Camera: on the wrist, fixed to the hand. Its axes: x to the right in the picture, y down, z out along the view.
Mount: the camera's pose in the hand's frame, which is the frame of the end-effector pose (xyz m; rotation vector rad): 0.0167 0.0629 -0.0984 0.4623 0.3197 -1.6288
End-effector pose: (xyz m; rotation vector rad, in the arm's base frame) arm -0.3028 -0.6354 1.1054 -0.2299 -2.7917 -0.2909
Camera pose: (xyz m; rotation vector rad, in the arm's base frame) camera -0.2769 -0.5947 1.2131 1.9614 -1.9508 0.0148
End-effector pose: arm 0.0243 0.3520 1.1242 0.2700 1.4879 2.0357
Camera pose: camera -0.0589 0.2708 1.1444 -0.8714 1.4473 0.4221
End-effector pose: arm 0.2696 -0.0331 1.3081 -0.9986 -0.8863 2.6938
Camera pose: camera 0.3236 -0.0319 1.2032 -0.2515 -0.5111 1.1759
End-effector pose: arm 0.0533 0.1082 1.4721 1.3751 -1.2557 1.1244
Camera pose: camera -0.0122 0.2001 1.5066 1.7732 0.5292 0.3441
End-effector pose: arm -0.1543 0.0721 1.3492 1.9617 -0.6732 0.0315
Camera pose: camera -0.1438 0.1264 1.4534 2.3094 1.3215 -0.5128
